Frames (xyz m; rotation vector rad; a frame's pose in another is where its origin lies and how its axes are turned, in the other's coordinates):
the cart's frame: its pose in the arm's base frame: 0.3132 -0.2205 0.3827 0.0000 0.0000 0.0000
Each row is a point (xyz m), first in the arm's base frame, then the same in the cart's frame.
Working: the arm's base frame: its pose in the cart's frame: -0.3132 0.2205 -0.3827 0.0000 0.0000 0.0000

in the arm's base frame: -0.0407 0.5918 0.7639
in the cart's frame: -0.3539 0.8123 0.3812
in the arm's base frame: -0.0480 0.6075 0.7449
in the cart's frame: -0.3612 0.8280 0.3622
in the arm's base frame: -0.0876 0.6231 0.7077
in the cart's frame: -0.4008 0.8436 0.3250
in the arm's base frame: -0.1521 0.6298 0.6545
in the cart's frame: -0.4653 0.8503 0.2718
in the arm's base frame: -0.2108 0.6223 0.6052
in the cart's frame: -0.5240 0.8428 0.2225
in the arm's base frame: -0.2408 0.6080 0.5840
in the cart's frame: -0.5540 0.8285 0.2013
